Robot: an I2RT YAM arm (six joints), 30 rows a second.
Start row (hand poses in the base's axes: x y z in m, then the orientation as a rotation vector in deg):
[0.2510 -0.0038 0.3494 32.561 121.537 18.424]
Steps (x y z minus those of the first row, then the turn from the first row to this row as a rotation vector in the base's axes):
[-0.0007 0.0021 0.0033 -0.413 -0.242 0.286]
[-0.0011 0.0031 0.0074 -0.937 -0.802 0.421]
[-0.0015 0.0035 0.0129 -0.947 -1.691 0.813]
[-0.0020 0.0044 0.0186 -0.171 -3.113 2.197]
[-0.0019 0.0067 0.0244 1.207 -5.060 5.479]
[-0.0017 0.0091 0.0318 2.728 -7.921 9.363]
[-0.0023 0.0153 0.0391 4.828 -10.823 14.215]
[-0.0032 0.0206 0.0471 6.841 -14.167 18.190]
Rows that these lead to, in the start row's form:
[0.2503 -0.0017 0.3527 31.957 121.423 18.193]
[0.2499 -0.0007 0.3568 31.363 120.956 17.830]
[0.2495 -0.0003 0.3623 30.712 120.234 18.234]
[0.2490 0.0006 0.3680 29.343 119.284 20.139]
[0.2491 0.0029 0.3738 26.203 118.345 23.816]
[0.2493 0.0053 0.3812 22.281 116.552 28.089]
[0.2487 0.0115 0.3885 17.655 114.734 33.411]
[0.2478 0.0168 0.3965 13.799 112.075 38.125]

